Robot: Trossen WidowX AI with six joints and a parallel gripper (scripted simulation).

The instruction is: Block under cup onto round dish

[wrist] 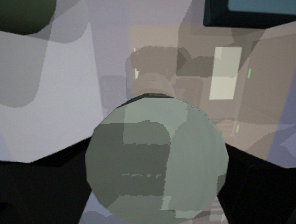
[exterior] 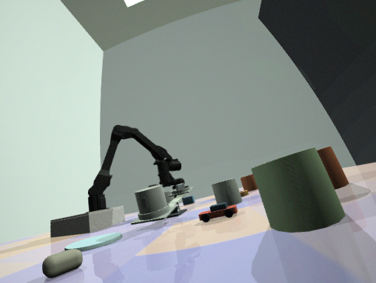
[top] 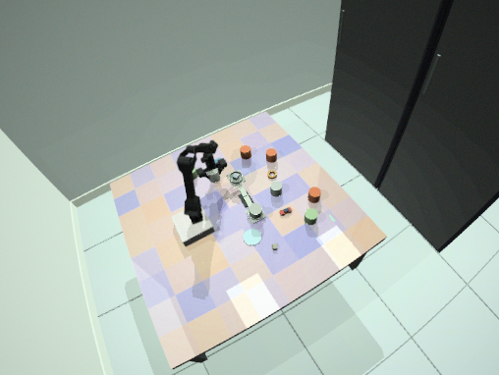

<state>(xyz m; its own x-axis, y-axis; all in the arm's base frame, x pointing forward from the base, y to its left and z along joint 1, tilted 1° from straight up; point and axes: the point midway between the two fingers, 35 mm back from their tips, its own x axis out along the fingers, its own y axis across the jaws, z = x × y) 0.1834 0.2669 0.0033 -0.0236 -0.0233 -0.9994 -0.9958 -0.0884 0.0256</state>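
Right now my gripper tip is 70 mm short of the pale blue round dish, 470 mm to the left of it and 30 mm above it. Also, from my gripper tip: blue block: 60 mm ahead, 120 mm to the left, 20 mm below; grey capsule: 160 mm ahead, 580 mm to the right, 30 mm below; toy car: 300 mm ahead, 400 mm to the right, 20 mm below.
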